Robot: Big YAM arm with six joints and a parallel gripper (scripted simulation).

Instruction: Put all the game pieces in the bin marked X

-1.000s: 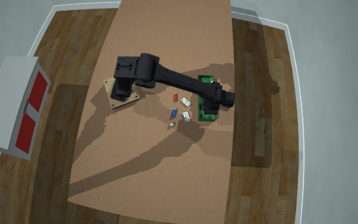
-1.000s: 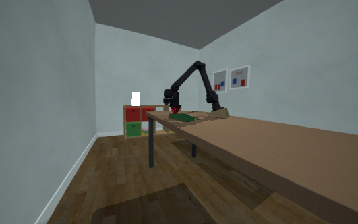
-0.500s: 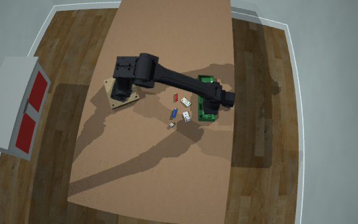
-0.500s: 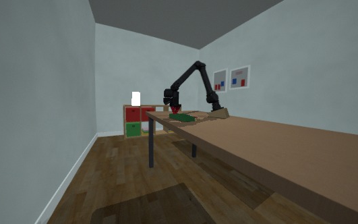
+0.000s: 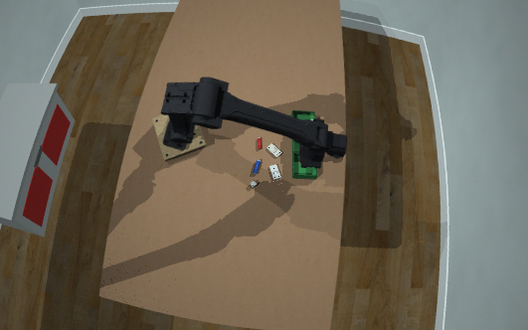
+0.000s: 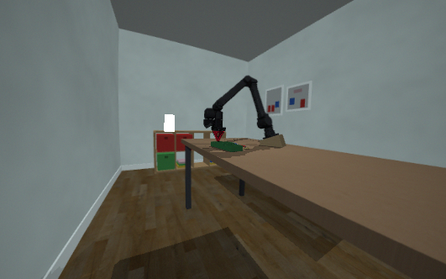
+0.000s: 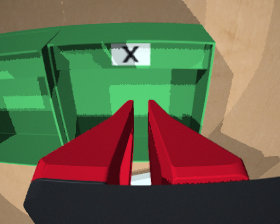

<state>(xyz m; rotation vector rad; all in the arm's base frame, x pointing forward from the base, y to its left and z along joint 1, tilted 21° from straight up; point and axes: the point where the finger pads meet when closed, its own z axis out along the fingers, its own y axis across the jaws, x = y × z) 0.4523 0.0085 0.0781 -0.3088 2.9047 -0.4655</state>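
Now: hand 2 cm past the green bin, 9 cm to the right of it and 3 cm above it. Round my hand: white domino-like piece 10 cm behind, 4 cm to the right, 4 cm below; then small red piece 17 cm behind, 6 cm to the left, 4 cm below; then blue cylinder 16 cm behind, 3 cm to the right, 4 cm below.
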